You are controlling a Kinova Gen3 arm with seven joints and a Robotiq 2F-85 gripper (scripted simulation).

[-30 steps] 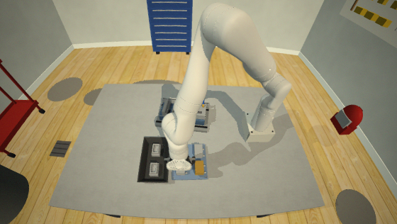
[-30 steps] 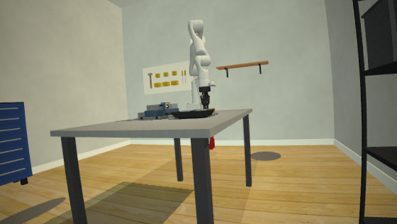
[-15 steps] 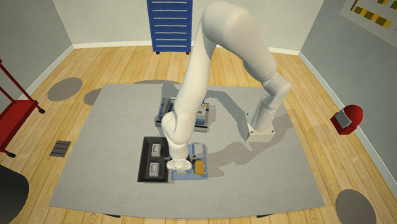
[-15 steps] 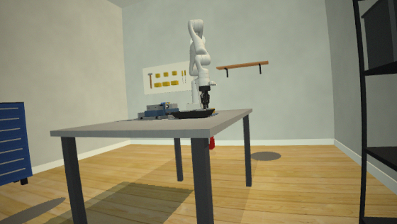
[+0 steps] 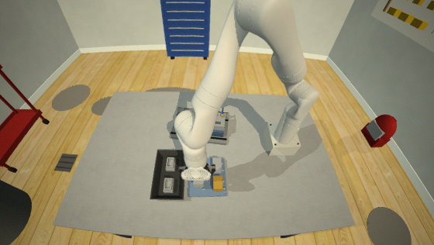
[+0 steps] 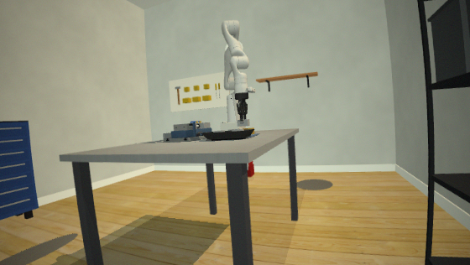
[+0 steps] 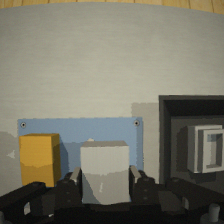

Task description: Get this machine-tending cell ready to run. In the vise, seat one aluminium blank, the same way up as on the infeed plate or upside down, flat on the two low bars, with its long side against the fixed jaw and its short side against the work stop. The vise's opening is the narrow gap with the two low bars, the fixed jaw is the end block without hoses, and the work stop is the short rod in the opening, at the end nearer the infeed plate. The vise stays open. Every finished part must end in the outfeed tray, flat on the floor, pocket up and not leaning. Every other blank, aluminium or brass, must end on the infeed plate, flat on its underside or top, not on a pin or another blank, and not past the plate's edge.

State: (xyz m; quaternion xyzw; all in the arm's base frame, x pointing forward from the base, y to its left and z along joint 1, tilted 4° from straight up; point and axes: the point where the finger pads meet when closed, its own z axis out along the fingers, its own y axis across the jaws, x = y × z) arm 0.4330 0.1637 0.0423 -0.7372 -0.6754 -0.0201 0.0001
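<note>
My hand is 320 mm to the left of the vise, 60 mm above it and 30 mm past it. Round my hand: hose block 300 mm to the right, 120 mm behind, 20 mm below; then brass blank 80 mm behind, 70 mm below, 10 mm to the left.
</note>
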